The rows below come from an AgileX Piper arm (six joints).
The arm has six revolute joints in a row. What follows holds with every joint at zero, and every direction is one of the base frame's.
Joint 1 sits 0.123 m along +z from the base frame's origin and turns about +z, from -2.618 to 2.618 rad.
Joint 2 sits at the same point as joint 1 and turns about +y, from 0 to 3.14 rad.
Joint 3 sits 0.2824 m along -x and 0.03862 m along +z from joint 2 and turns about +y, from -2.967 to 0 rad.
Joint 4 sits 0.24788 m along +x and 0.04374 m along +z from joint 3 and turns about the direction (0.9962, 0, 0.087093), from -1.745 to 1.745 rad.
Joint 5 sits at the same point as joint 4 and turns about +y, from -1.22 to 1.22 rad.
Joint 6 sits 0.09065 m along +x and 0.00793 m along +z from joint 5 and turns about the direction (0.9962, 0, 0.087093), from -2.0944 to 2.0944 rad.
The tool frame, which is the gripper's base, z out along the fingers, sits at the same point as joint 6; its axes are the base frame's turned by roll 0, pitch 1.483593 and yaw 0 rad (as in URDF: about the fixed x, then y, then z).
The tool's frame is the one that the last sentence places.
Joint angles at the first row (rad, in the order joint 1, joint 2, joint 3, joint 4, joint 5, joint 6):
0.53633 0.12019 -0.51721 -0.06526 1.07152 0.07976
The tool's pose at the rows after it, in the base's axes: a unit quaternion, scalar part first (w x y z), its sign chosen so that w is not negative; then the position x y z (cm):
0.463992 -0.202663 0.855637 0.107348 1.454 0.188 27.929
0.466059 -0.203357 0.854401 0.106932 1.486 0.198 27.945
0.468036 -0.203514 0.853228 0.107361 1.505 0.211 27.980
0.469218 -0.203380 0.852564 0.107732 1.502 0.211 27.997
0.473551 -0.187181 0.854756 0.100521 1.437 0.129 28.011
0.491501 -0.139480 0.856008 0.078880 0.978 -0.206 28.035
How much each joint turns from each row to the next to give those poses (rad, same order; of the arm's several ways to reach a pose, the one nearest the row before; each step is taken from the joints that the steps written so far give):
-0.00005 -0.00001 0.01122 -0.00830 -0.01797 -0.00677
0.00008 0.00002 0.00082 -0.00122 -0.00514 -0.00182
0.00002 0.00000 0.00001 -0.00002 -0.00464 -0.00075
-0.00013 -0.00079 -0.00002 0.00013 -0.00203 -0.00013
-0.03685 -0.00518 0.00002 0.00137 -0.00105 0.00012
-0.10684 -0.03192 0.00034 0.00133 -0.00001 -0.00005

